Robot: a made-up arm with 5 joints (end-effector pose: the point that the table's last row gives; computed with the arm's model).
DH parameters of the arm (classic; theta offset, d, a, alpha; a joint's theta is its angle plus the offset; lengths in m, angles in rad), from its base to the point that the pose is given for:
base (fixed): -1.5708 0.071 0 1.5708
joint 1: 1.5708 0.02 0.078 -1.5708
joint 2: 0 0.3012 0.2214 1.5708
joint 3: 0 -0.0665 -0.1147 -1.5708
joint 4: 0 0.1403 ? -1.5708
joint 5: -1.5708 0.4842 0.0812 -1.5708
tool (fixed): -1.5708 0.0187 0 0
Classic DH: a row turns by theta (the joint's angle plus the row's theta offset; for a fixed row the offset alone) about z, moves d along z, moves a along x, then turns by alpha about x.
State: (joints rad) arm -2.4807 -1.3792 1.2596 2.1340 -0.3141
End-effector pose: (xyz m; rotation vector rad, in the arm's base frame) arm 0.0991 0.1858 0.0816 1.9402 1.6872 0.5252
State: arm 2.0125 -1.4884 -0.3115 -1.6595 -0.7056
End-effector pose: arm -0.6529 -0.0195 -0.3536 0.1020 -2.2761 1.6947
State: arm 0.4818 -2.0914 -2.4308 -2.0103 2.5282
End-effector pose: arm 0.0445 0.0020 -0.0524 -0.7296 -0.0367 -0.6462
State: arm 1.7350 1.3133 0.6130 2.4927 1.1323
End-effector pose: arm -0.3496 0.2255 -0.1139 0.3774 0.1102 2.3480
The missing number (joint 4, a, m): 0.0285
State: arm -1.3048 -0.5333 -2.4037 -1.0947 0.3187
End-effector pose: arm 0.1197 -0.2970 0.0589 -1.9433 0.2651 0.8582
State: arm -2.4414 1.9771 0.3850 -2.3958 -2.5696
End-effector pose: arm 0.4625 -0.4610 0.2474 0.0986 0.1443 -0.4994
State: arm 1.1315 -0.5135 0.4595 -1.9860 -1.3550
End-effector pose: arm -0.3182 0.6514 -0.3001 1.0444 2.8294 -0.1480
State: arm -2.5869 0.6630 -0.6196 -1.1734 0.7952
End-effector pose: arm 0.4953 -0.4503 -0.2081 -2.3763 -0.1035 0.9026
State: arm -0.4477 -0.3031 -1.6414 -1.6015 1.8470
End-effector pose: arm -0.1558 -0.2135 0.3513 -1.5397 1.8219 -0.0495
